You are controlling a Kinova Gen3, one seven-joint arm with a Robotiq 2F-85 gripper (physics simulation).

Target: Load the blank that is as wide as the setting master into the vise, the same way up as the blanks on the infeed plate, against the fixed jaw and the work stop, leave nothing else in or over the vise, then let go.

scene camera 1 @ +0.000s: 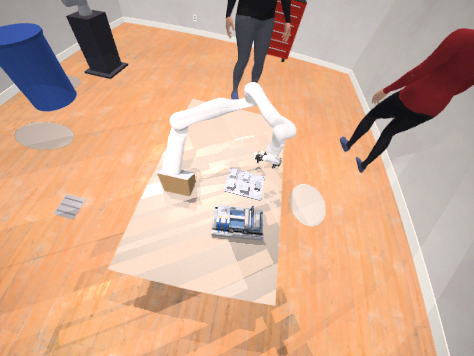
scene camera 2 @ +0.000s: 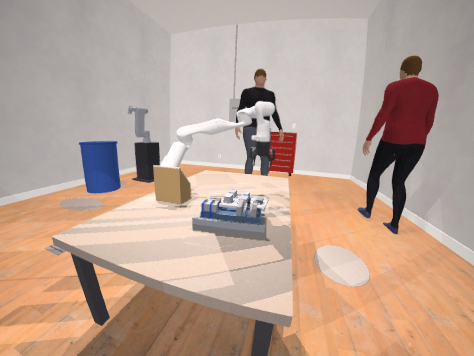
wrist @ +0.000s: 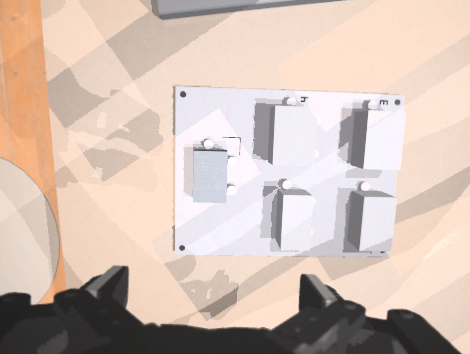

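Where they show: gripper, between the fingertips: (scene camera 1: 265, 165) (scene camera 2: 261, 166) (wrist: 214, 288); arm's base, origin of its link: (scene camera 1: 171, 172) (scene camera 2: 167, 172).
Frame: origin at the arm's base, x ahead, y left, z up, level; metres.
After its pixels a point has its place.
My gripper (scene camera 1: 268, 159) @[x 0.506, y 0.193, z 0.052 m] (scene camera 2: 262, 153) (wrist: 214, 288) @[x 0.506, y 0.193, z 0.052 m] is open and empty, high above the table beside the infeed plate (scene camera 1: 260, 178) @[x 0.526, y 0.239, z -0.159 m] (wrist: 200, 227) @[x 0.525, y 0.229, z -0.159 m]. In the wrist view, four pale blanks stand on the plate: two wider ones, upper middle (wrist: 295, 135) @[x 0.431, y 0.117, z -0.123 m] and upper right (wrist: 385, 140) @[x 0.338, y 0.117, z -0.123 m], a narrow one (wrist: 297, 220) @[x 0.422, y 0.205, z -0.123 m] at lower middle, and one (wrist: 378, 222) @[x 0.334, y 0.204, z -0.123 m] at lower right. A blue-grey block (wrist: 210, 176) @[x 0.515, y 0.165, z -0.134 m], which looks like the setting master, stands at the left beside small round pins. The vise (scene camera 1: 237, 231) @[x 0.454, y -0.176, z -0.147 m] (scene camera 2: 229, 226) @[x 0.471, y -0.208, z -0.136 m] stands beyond the plate; whether its jaws hold anything is too small to tell.
The grey edge of the vise base shows at the top of the wrist view. The arm's tan mounting block (scene camera 1: 177, 184) @[x 0.046, y -0.043, z -0.041 m] (scene camera 2: 171, 185) @[x 0.058, y -0.042, z -0.062 m] stands on the table (scene camera 1: 175, 250) @[x 0.152, y -0.369, z -0.168 m] (scene camera 2: 190, 255) @[x 0.404, y -0.392, z -0.167 m]. Two people, in black (scene camera 2: 258, 107) and in red (scene camera 2: 410, 110), stand off the table.
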